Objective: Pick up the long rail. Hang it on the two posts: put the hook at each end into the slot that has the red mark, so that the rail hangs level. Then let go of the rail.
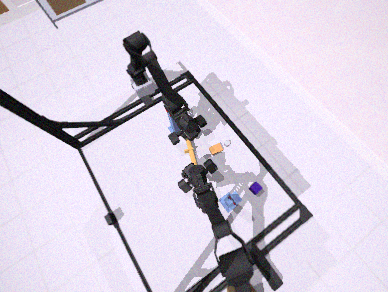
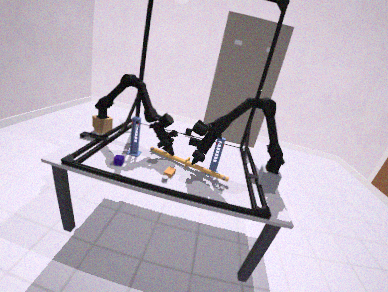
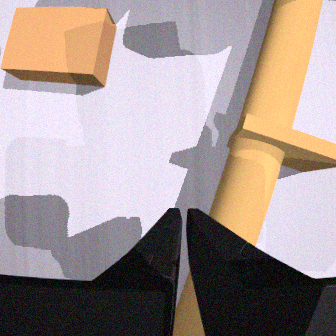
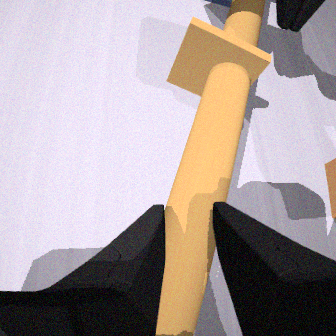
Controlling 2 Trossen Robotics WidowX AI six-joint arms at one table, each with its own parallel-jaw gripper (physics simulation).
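Where they show: left gripper, fingertip midpoint: (image 1: 193, 139) (image 2: 191, 164) (image 3: 182, 218) (image 4: 286, 28); right gripper, fingertip midpoint: (image 2: 173, 155) (image 4: 188, 213); left arm's base at its link origin: (image 1: 140, 80) (image 2: 271, 170); right arm's base at its link origin: (image 2: 102, 116).
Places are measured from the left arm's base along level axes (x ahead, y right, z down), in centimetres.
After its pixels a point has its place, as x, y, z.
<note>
The long yellow rail (image 1: 189, 150) @(46.7, -5.4, 6.0) (image 2: 215, 174) @(29.1, -11.3, 6.3) (image 3: 292, 60) @(49.9, -5.2, 6.6) (image 4: 220, 115) @(50.2, -5.0, 6.7) lies low along the table, with a square plate near its middle. My right gripper (image 2: 172, 152) @(54.9, -3.7, 7.1) (image 4: 188, 213) @(54.9, -3.7, 7.1) is shut on the rail, to one side of that plate. My left gripper (image 2: 194, 162) @(42.6, -9.6, 5.7) (image 3: 182, 218) @(42.6, -9.6, 5.7) is shut with its fingertips together, beside and over the rail on the plate's other side; the rail is not between them. One blue slotted post (image 1: 230, 201) @(76.9, -8.5, -4.1) (image 2: 135, 137) @(77.1, -9.1, -0.2) stands near the right arm; the other (image 1: 172, 122) @(33.4, -3.8, -2.8) (image 2: 218, 152) @(30.3, -4.0, -3.0) stands near the left arm. The red-marked slots are too small to tell.
An orange block (image 1: 216, 148) @(51.6, -18.1, 8.0) (image 2: 169, 172) @(51.1, -19.9, 8.0) (image 3: 57, 42) @(51.1, -17.4, 8.0) (image 4: 331, 185) @(51.1, -14.9, 9.7) lies beside the rail, with a small white object (image 1: 227, 143) @(51.9, -24.3, 8.0) (image 2: 165, 178) @(51.0, -25.4, 8.2) next to it. A purple cube (image 1: 255, 188) @(77.4, -23.3, 6.0) (image 2: 118, 160) @(76.4, -25.7, 6.9) lies near one post. A black frame (image 1: 240, 132) @(49.9, -33.5, 8.1) borders the table.
</note>
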